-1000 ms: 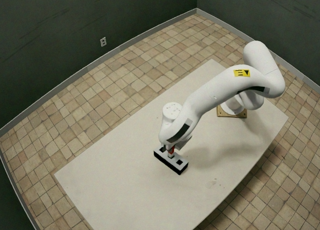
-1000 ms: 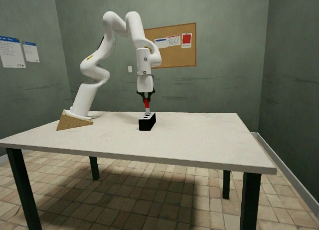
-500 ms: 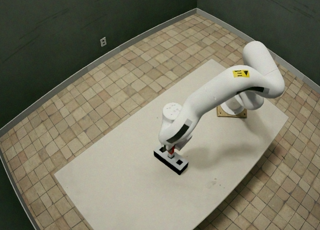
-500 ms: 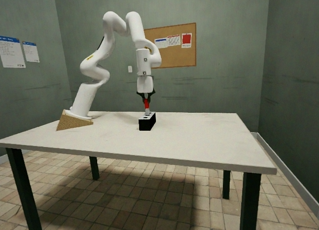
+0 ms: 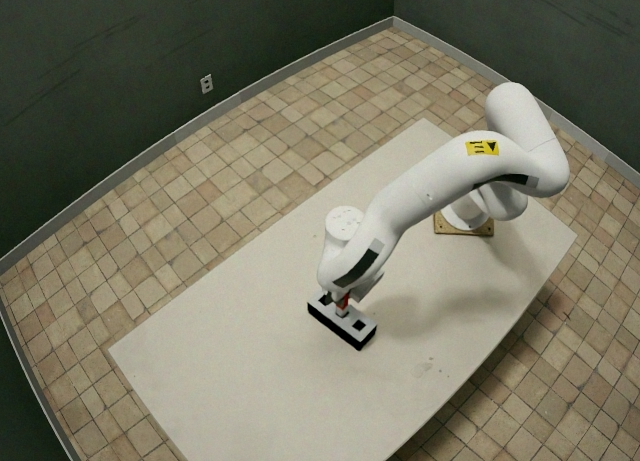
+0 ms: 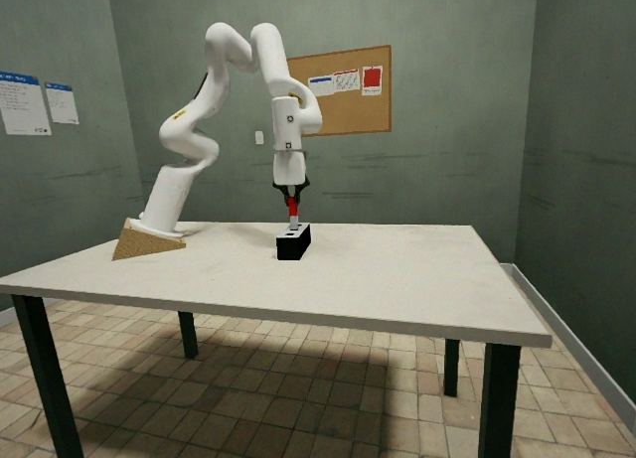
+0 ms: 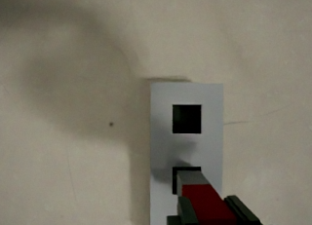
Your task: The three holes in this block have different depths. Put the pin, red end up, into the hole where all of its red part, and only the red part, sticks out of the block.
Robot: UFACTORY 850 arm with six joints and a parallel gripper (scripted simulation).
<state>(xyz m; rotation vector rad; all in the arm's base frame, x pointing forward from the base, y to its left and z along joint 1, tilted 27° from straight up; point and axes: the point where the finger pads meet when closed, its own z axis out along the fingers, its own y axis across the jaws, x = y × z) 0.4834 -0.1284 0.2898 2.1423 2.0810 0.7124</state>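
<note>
My gripper is now 14 cm above the black block. The rest, counted from my hand: pin (2 cm below).
</note>
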